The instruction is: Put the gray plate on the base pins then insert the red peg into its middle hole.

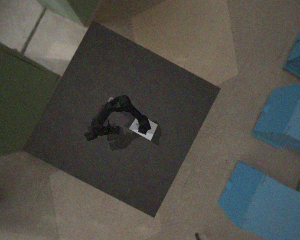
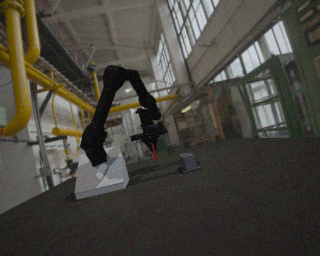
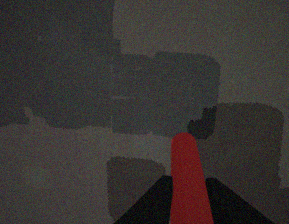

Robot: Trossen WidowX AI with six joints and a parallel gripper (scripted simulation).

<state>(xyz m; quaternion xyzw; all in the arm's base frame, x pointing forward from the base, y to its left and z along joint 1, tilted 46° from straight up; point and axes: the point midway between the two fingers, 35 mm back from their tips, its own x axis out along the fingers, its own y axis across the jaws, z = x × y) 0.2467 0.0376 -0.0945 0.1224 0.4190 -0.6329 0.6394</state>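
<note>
The gray plate is 20 cm to the right of my gripper tip, 9 cm ahead of it and 4 cm below it. From my gripper tip the other things lie so: red peg: right at my gripper tip.
</note>
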